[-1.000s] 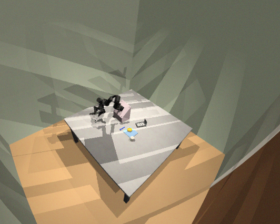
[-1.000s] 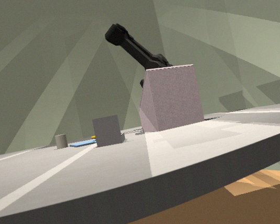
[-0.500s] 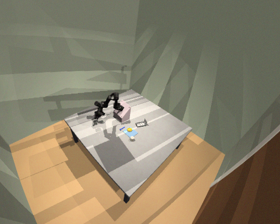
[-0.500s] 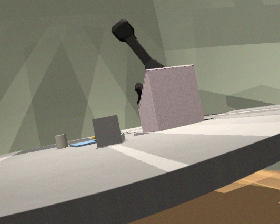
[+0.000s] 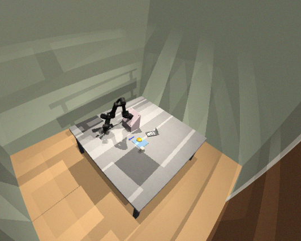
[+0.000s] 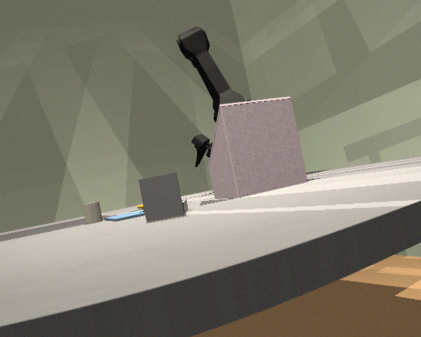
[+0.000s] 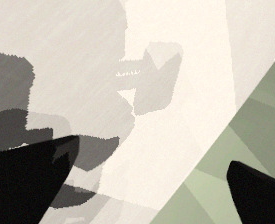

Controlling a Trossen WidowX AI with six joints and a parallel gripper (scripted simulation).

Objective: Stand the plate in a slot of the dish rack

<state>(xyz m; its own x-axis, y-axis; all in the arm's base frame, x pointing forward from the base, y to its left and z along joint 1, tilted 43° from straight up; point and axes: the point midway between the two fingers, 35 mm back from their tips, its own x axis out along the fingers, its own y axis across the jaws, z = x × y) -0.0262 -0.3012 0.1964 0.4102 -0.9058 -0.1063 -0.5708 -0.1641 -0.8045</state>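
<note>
My gripper tip is now 28 cm short of the yellow plate, 30 cm to the right of it and 5 cm above it. From my gripper tip the other things lie so: wire dish rack: 30 cm ahead, 49 cm to the left, 4 cm below; beige cylinder: 42 cm ahead, 22 cm to the left, 4 cm below; blue mat: 31 cm ahead, 29 cm to the left, 6 cm below.
</note>
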